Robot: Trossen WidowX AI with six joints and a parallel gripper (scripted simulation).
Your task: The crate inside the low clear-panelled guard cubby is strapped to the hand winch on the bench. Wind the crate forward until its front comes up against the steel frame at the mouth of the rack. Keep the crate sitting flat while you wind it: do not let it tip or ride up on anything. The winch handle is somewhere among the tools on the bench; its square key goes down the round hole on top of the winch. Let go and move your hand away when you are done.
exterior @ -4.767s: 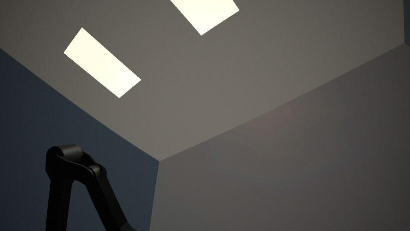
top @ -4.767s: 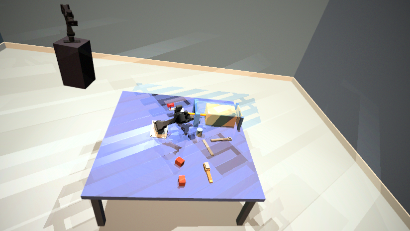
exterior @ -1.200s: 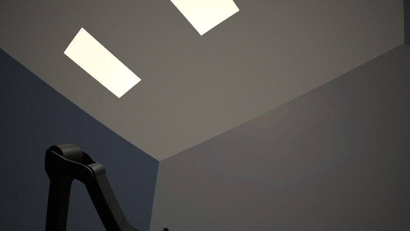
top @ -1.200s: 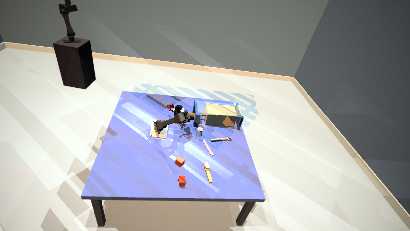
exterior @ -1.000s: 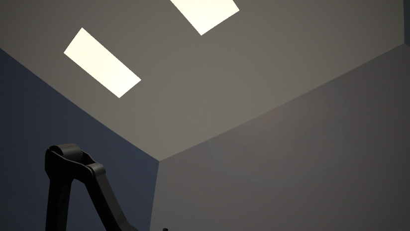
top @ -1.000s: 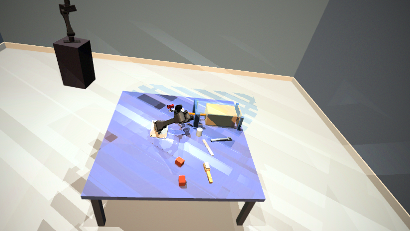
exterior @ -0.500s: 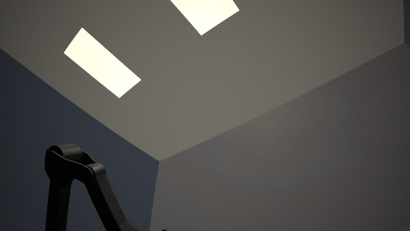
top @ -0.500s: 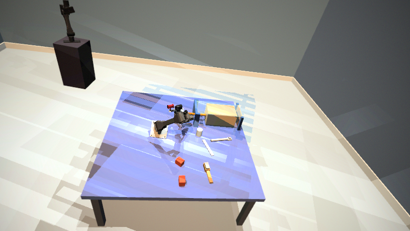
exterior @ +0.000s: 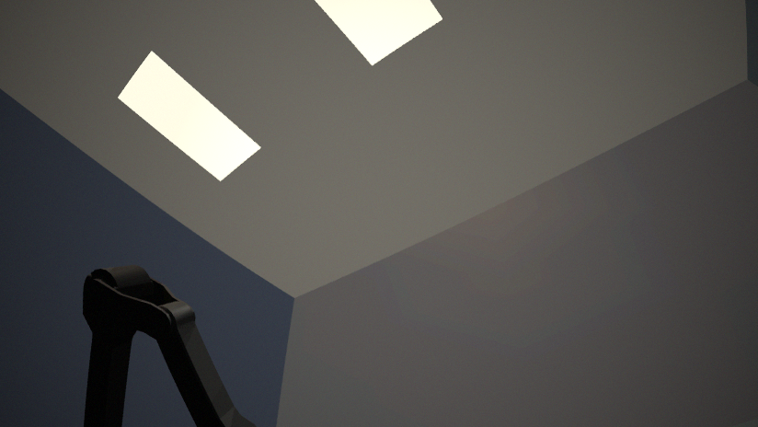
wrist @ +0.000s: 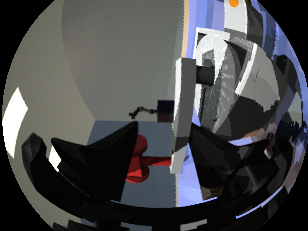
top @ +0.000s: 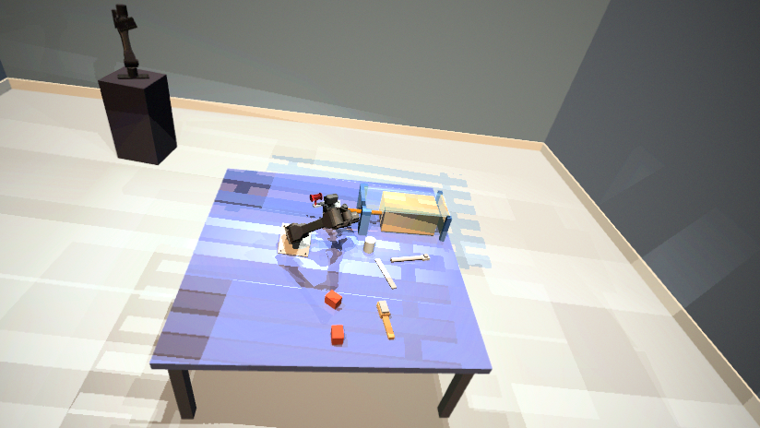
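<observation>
The winch handle is 1 cm to the right of my gripper tip, 1 cm below it and 1 cm behind it. Also, from my gripper tip: red piece: 4 cm behind, 3 cm to the right, 2 cm above; then blue steel frame: 20 cm ahead, 5 cm to the left, 2 cm below; then grey winch: 10 cm below, 3 cm ahead, 2 cm to the left.
</observation>
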